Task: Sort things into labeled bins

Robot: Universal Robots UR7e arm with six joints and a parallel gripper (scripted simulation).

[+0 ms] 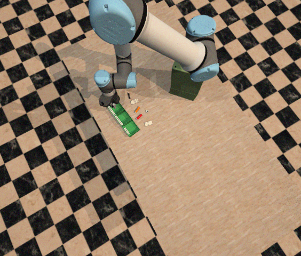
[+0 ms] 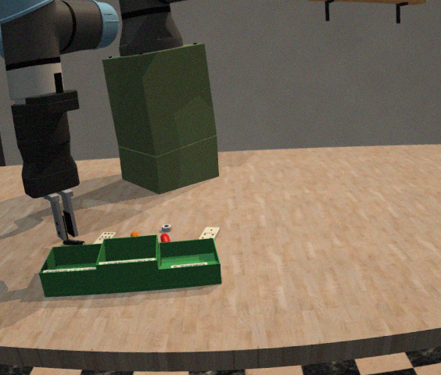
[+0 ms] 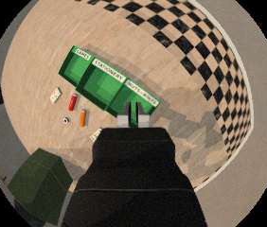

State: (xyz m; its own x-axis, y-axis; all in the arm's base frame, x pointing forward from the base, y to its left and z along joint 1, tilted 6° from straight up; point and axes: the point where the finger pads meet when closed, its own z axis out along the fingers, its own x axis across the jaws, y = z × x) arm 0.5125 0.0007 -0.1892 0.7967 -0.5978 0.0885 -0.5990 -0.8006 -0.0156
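My gripper is now 80 mm to the right of the three joined green bins, 70 mm above it and 30 mm past it. Round my hand: red cylinder: 130 mm behind, 100 mm to the left, 90 mm below; black cylinder: 120 mm behind, 90 mm below, 70 mm to the right; orange cylinder: 140 mm behind, 90 mm below, 50 mm to the left.
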